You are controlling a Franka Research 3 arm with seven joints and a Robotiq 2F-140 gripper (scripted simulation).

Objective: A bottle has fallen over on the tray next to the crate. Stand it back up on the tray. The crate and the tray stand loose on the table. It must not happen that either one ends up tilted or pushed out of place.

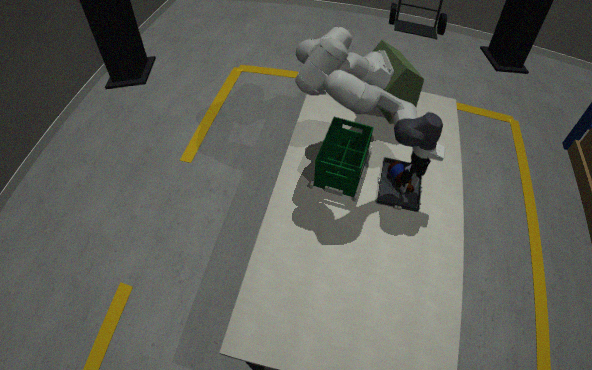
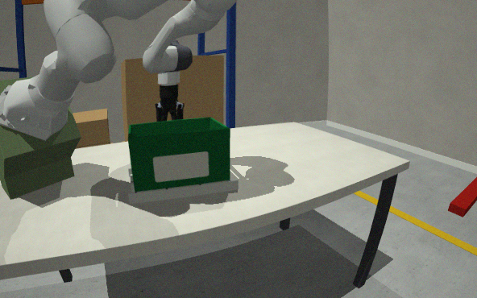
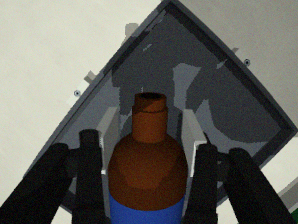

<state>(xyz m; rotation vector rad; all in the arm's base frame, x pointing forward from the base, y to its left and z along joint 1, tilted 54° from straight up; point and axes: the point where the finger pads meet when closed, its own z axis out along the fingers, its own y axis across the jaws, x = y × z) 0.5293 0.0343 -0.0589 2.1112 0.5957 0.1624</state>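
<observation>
The brown bottle lies 5 cm behind my hand, 2 cm to the right of it and 2 cm below it. Also, from my hand: green crate (28 cm to the right, 15 cm behind, 2 cm above); then dark grey tray (5 cm below, 4 cm behind, 2 cm to the right).
</observation>
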